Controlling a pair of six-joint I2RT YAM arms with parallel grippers.
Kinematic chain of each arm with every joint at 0, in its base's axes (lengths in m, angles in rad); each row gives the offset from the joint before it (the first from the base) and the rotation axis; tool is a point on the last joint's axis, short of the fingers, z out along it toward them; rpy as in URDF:
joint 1: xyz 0 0 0.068 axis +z
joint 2: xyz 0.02 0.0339 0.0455 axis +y
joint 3: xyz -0.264 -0.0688 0 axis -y
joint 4: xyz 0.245 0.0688 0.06 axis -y
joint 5: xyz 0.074 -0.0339 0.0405 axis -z
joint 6: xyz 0.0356 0 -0.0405 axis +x
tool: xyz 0 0 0 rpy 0 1.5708 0
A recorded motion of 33 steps. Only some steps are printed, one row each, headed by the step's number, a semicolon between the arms.
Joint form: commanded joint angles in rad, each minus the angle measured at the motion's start. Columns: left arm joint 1, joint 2, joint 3, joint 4, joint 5, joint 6; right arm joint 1, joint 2, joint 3, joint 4, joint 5, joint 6.
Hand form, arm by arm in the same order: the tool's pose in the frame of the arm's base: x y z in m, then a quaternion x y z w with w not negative. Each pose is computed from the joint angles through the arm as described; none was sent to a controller.
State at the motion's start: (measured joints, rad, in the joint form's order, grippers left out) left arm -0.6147 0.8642 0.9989 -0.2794 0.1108 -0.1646; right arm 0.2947 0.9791 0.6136 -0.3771 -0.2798 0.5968
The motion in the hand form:
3: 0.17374 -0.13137 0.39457 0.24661 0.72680 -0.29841 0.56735; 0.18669 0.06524 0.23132 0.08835 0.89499 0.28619 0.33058
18: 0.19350 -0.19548 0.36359 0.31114 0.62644 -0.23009 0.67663; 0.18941 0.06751 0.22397 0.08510 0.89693 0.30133 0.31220
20: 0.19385 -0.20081 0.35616 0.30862 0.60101 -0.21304 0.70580; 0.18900 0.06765 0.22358 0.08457 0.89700 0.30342 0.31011
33: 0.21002 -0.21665 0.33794 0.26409 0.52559 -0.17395 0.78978; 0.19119 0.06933 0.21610 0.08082 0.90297 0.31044 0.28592
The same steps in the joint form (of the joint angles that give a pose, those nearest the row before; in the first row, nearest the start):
3: -0.0015 0.1119 0.0688 0.0053 0.0811 0.0427; -0.0036 -0.0449 -0.0199 0.0258 0.0267 0.0106
18: -0.1760 0.2906 -0.0595 0.5163 -0.1128 0.2978; -0.0040 -0.0164 -0.0334 0.0496 -0.0162 0.0198
20: -0.1935 0.3096 -0.1063 0.6479 -0.1513 0.3494; -0.0036 -0.0172 -0.0349 0.0488 -0.0216 0.0212
33: -0.2012 0.4544 -0.1818 1.0966 -0.2377 0.4548; -0.0048 0.0159 -0.0399 0.0476 -0.0576 0.0194

